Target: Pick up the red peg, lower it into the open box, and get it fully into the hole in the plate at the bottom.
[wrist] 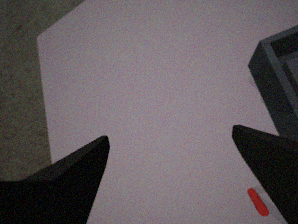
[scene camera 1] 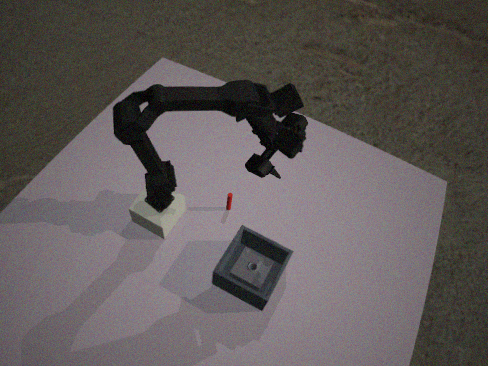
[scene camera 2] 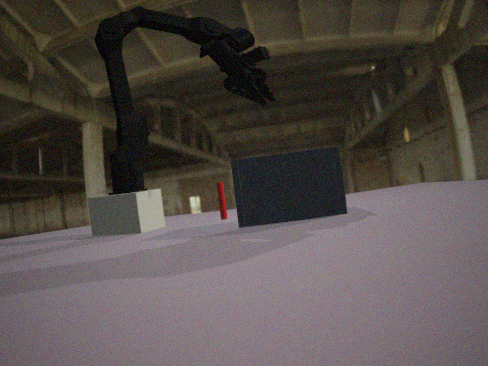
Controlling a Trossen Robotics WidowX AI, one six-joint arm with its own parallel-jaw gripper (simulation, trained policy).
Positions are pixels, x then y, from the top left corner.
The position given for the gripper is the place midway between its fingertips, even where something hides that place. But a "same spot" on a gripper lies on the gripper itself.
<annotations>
The gripper shows in the wrist view, in scene camera 1 (pixel 290 164) and in scene camera 2. One and the same spot on the gripper: (wrist: pixel 72 182) is (scene camera 2: pixel 264 87).
</annotations>
